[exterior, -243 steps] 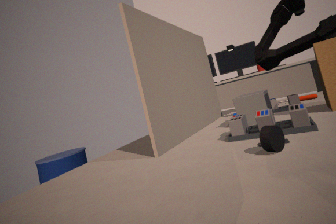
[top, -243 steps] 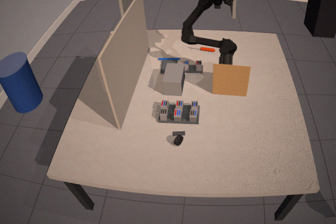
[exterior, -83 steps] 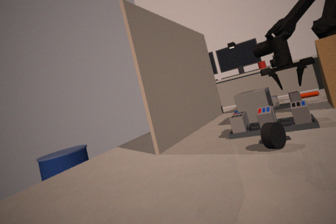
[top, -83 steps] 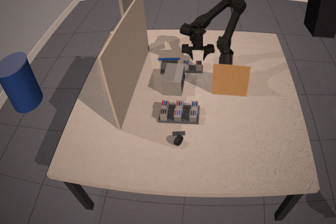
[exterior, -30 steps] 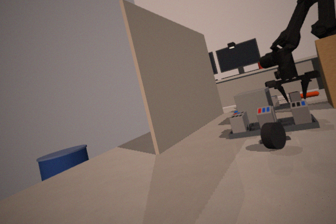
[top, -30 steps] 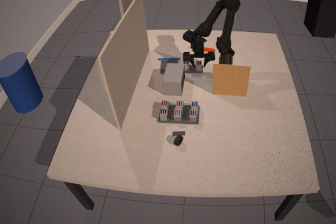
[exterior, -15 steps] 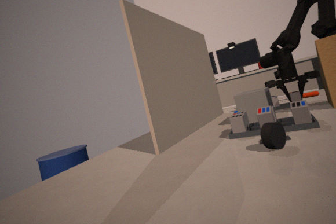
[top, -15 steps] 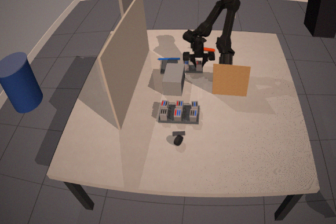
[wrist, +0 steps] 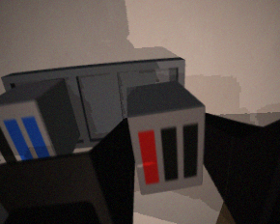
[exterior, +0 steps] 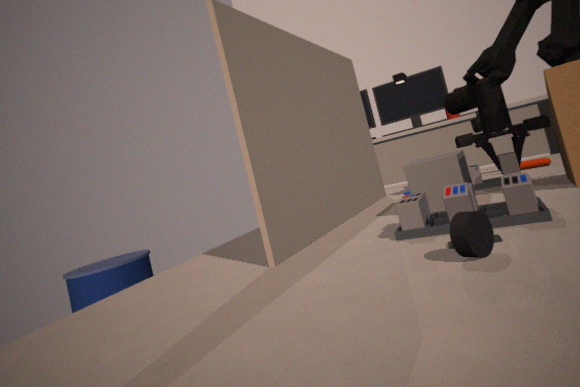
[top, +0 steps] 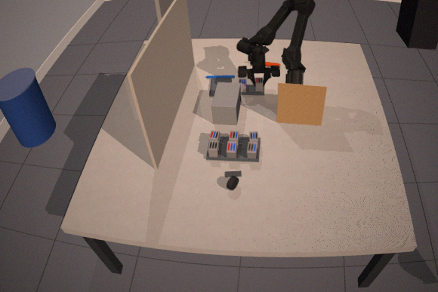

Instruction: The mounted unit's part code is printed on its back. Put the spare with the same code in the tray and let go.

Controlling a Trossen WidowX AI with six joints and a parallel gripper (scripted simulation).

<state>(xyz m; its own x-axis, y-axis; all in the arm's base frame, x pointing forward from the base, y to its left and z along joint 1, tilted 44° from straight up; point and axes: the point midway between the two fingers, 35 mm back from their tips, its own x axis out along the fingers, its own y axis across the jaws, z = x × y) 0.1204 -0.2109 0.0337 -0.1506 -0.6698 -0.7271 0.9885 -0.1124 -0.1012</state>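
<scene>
Right now my gripper tip is 40 mm short of the rack, 10 mm to the left of it and 20 mm above it. Also, from my gripper tip: blue pen (180 mm ahead, 120 mm to the right, 20 mm below); grey mounted unit (150 mm ahead, 140 mm to the left, 20 mm above); dark grey tray (180 mm ahead, 40 mm to the right, 30 mm below).
</scene>
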